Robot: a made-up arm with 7 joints. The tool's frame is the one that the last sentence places.
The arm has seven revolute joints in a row. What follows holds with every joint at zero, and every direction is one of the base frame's.
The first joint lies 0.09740 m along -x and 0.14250 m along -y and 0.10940 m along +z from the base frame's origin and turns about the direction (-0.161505, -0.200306, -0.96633).
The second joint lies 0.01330 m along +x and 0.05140 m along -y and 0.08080 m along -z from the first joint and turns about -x.
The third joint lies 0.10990 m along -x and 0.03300 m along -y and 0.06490 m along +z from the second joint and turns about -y.
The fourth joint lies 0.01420 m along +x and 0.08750 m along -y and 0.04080 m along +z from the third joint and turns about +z.
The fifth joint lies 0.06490 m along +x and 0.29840 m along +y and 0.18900 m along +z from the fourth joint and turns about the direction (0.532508, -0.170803, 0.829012).
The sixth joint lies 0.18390 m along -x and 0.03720 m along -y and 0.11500 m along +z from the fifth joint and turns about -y.
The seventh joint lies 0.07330 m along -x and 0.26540 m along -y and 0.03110 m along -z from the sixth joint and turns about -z.
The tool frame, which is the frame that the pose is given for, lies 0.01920 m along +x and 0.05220 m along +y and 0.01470 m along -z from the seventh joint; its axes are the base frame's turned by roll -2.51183, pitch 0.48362 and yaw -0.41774 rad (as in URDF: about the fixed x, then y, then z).
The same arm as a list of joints. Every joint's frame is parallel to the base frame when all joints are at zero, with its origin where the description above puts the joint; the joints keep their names.
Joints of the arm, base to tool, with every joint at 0 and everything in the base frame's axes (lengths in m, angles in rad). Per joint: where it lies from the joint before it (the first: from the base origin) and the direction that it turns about. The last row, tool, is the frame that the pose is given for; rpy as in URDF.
joint 1: axis -0.161505 -0.200306 -0.96633 xyz -0.0974 -0.1425 0.1094
joint 2: axis -1 0 0 xyz 0.0133 -0.0514 -0.0808
joint 3: axis 0 -1 0 xyz -0.1099 -0.0330 0.0649
joint 4: axis 0 0 1 xyz 0.0142 -0.0875 0.0408
joint 5: axis 0.532508 -0.170803 0.829012 xyz 0.0649 0.2984 0.1890
joint 6: axis 0 -1 0 xyz -0.1839 -0.0372 0.1150
joint 7: axis 0 0 -1 xyz -0.0733 -0.2654 -0.0311
tool: xyz 0.0192 0.0522 -0.0147 rpy -2.5118 0.4836 -0.4177

